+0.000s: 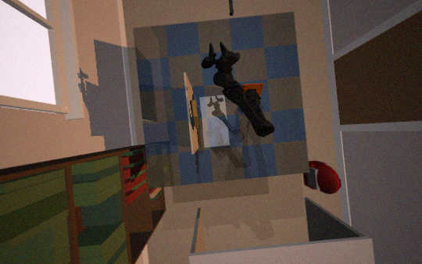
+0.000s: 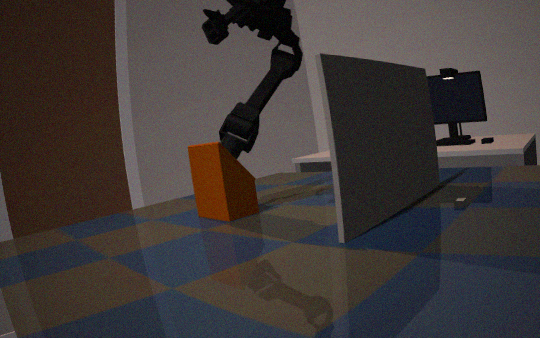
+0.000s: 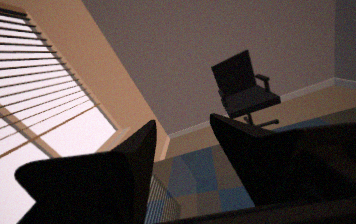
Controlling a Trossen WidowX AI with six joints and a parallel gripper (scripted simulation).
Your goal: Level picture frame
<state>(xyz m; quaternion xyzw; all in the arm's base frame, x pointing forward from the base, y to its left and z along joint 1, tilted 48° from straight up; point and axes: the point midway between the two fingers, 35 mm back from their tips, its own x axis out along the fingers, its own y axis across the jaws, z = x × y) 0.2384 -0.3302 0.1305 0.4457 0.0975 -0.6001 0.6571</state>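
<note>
My gripper tip is 290 mm above the picture frame, 280 mm to the right of it and 150 mm short of it. Also, from my gripper tip: wall panel (310 mm below, 300 mm to the left, 160 mm ahead).
</note>
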